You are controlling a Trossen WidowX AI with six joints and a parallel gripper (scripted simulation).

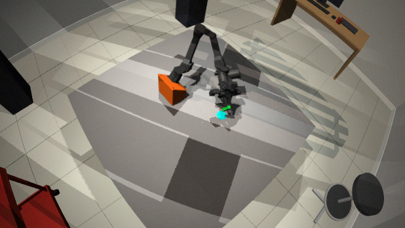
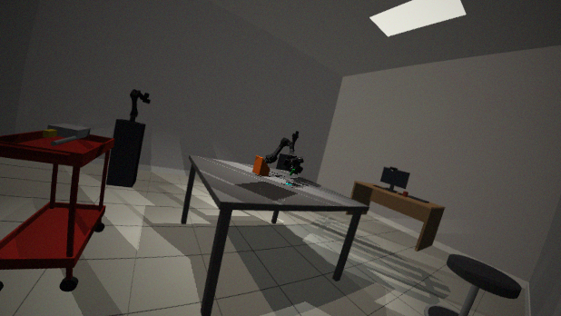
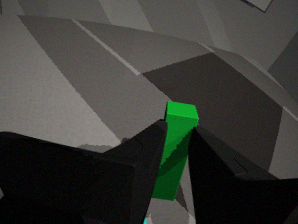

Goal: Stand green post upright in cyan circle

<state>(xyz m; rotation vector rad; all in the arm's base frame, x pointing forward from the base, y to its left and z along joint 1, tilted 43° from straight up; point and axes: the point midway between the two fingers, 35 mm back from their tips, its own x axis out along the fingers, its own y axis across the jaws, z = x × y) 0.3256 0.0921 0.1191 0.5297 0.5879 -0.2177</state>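
My gripper tip is now 2 cm past the cyan circle, 1 cm to the right of it and 14 cm above it. From my gripper tip the other things lie so: green post: 1 cm behind, 2 cm below.
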